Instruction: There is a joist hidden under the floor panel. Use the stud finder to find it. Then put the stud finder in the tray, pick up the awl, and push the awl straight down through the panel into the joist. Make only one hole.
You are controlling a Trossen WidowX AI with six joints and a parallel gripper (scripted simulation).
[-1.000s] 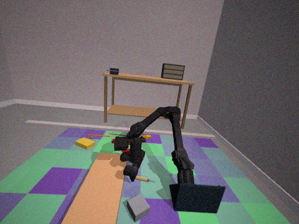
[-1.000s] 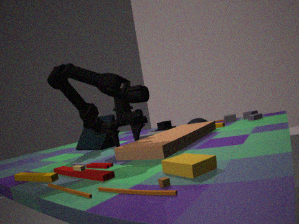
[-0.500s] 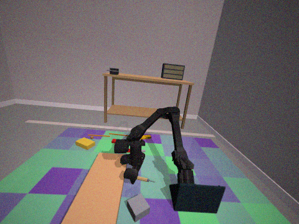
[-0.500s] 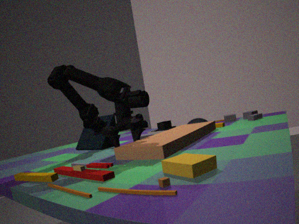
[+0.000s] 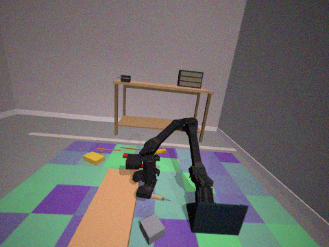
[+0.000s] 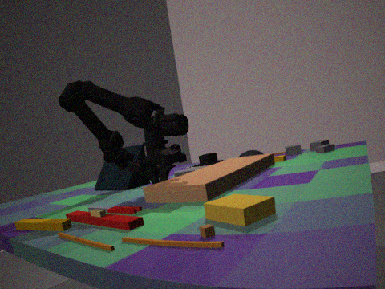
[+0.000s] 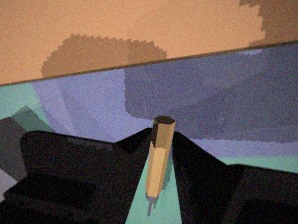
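My gripper tip is now 6 cm past the awl and 2 cm to the right of it. From my gripper tip the other things lie so: stud finder: 42 cm to the left, 5 cm above, 4 cm behind; then yellow block: 36 cm ahead, 30 cm to the right, 1 cm above.
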